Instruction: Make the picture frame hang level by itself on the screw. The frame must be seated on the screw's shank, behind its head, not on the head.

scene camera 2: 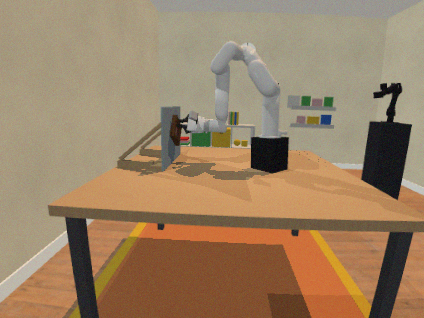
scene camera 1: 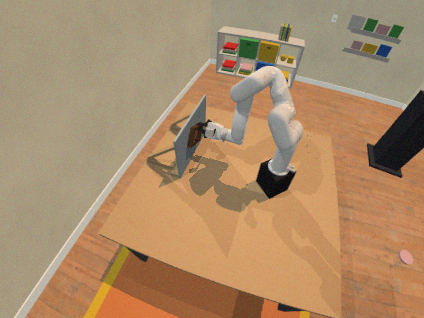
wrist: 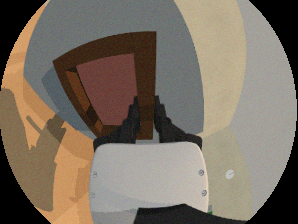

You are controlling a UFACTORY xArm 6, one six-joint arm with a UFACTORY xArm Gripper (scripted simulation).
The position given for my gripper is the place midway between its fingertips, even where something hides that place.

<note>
In view: my gripper [wrist: 146,103] and a brown picture frame [wrist: 101,90].
</note>
